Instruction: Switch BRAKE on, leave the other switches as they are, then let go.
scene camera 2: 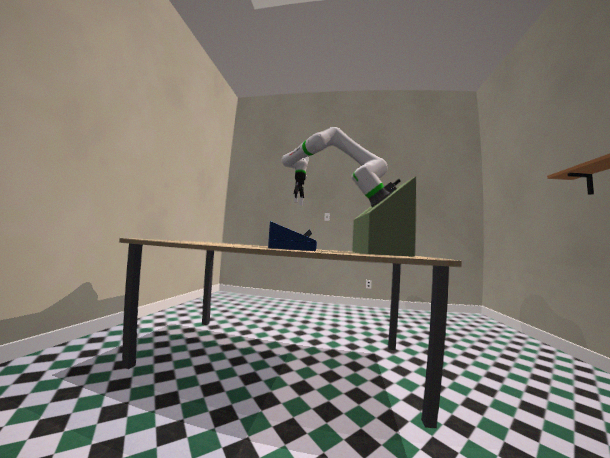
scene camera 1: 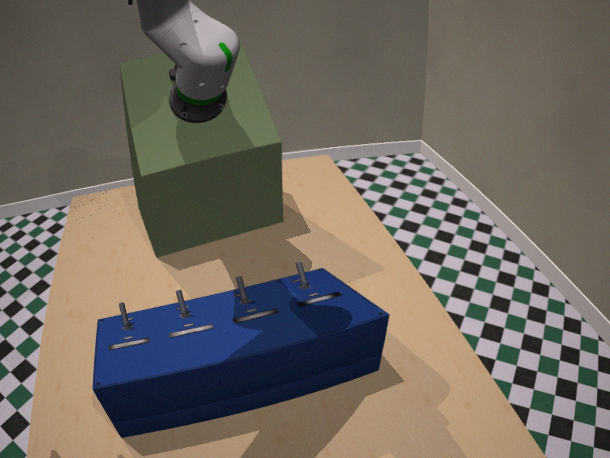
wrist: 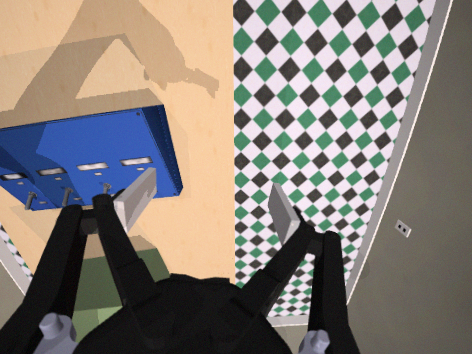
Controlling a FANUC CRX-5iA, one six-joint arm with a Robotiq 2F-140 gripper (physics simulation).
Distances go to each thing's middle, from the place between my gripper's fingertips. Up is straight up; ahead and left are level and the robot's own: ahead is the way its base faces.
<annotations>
Right now the blue switch box (scene camera 1: 225,355) is 410 mm to the left of my hand and 310 mm below it.
</annotations>
